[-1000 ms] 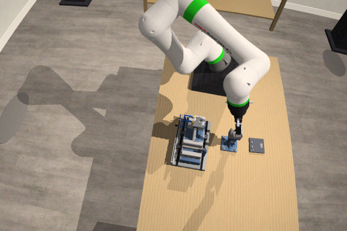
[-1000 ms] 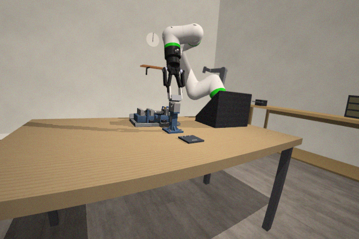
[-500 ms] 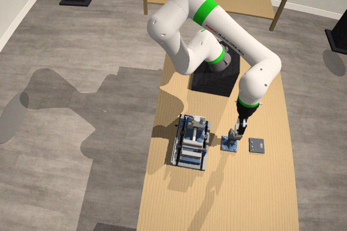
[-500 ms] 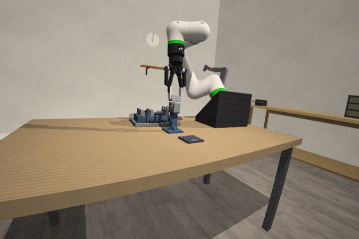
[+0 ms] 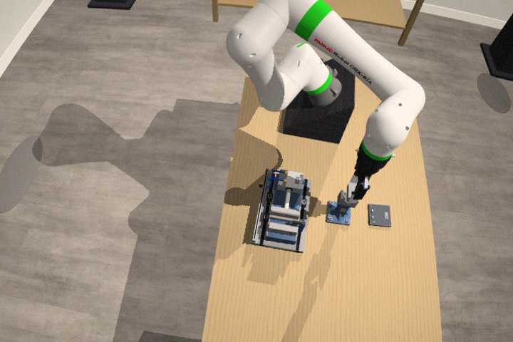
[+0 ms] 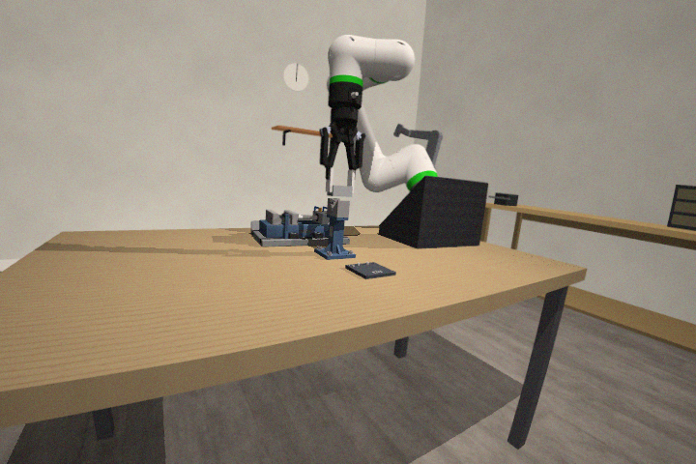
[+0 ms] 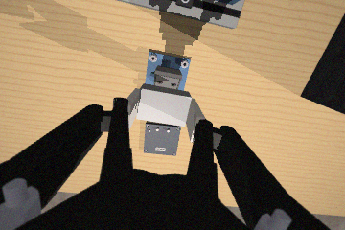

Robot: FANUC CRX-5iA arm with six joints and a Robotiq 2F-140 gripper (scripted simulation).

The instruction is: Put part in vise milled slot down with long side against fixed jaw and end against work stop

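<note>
Right now my hand is 30 mm above the part. The rest, counted from my hand: white cylinder rod (210 mm to the right, 130 mm below, 10 mm ahead); V-block post (150 mm below); work stop (170 mm to the right, 120 mm below, 100 mm ahead).
</note>
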